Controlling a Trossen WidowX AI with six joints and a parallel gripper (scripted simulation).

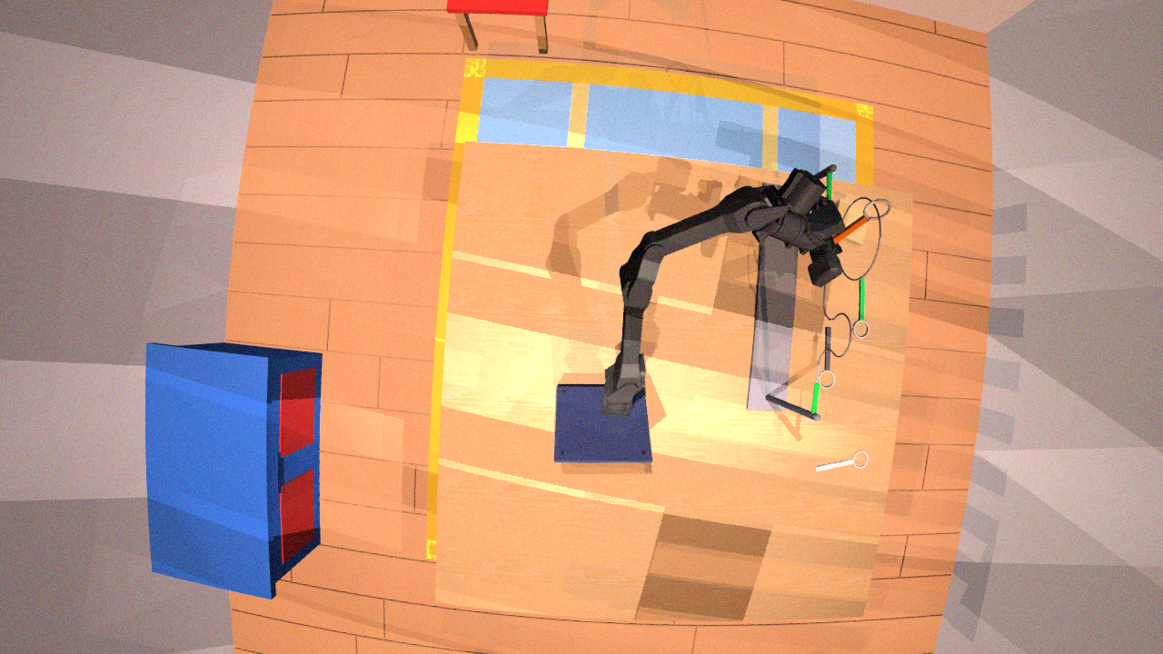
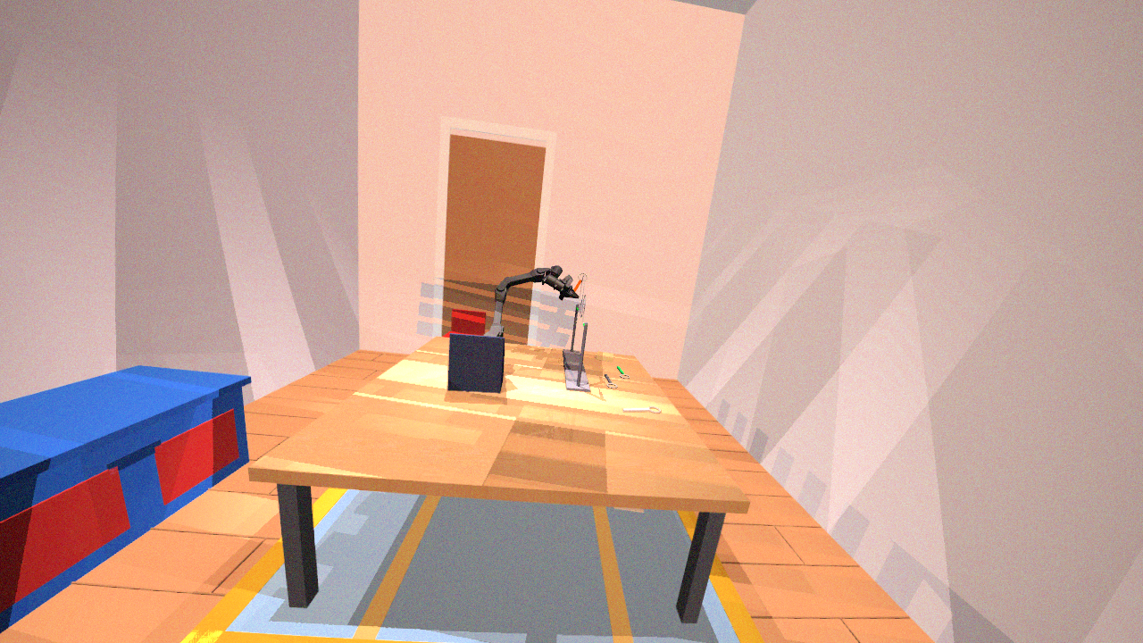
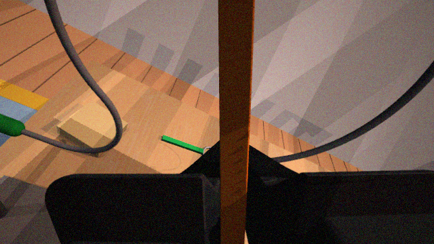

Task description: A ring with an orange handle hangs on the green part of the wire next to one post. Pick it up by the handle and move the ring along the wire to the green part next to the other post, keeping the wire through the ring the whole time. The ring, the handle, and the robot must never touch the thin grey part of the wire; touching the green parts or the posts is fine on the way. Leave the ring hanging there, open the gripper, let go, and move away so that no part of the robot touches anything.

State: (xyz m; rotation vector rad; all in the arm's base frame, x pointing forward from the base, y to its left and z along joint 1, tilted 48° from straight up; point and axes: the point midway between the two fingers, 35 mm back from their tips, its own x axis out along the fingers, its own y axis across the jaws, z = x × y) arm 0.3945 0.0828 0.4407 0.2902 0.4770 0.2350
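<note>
My gripper tip is now 8 cm below the orange-handled ring and 4 cm to the right of it. Also, from my gripper tip: tan block 37 cm below, 22 cm ahead, 16 cm to the left; then dark-handled ring 38 cm below, 25 cm to the right, 19 cm ahead; then green-handled ring 38 cm below, 28 cm ahead, 10 cm to the right.
</note>
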